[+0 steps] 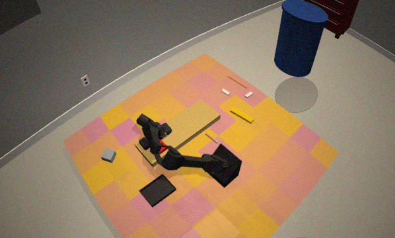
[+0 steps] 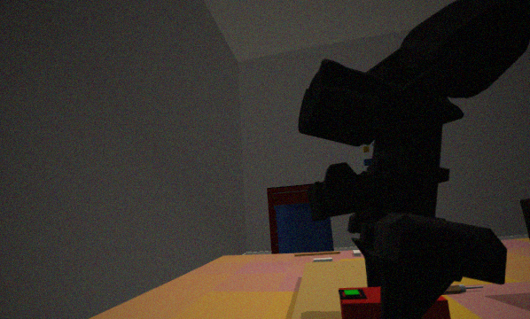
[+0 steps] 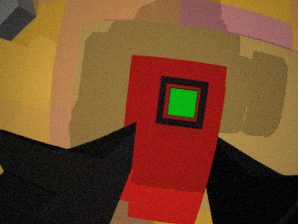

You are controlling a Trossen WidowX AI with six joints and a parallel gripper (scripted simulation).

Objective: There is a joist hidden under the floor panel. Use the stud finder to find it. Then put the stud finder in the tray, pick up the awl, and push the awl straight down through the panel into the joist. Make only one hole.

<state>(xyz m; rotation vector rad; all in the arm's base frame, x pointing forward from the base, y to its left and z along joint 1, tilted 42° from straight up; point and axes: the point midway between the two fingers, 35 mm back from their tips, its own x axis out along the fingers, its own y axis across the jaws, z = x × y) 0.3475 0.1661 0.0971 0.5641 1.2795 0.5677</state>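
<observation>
Now: gripper tip 24 cm past the dark tray, 15 cm to the right of it and 5 cm above it. Round my gripper tip: grey block (28 cm to the left, 12 cm ahead, 5 cm below); then awl (30 cm to the right, 17 cm behind, 6 cm below); then red stud finder (2 cm above, 1 cm ahead).
</observation>
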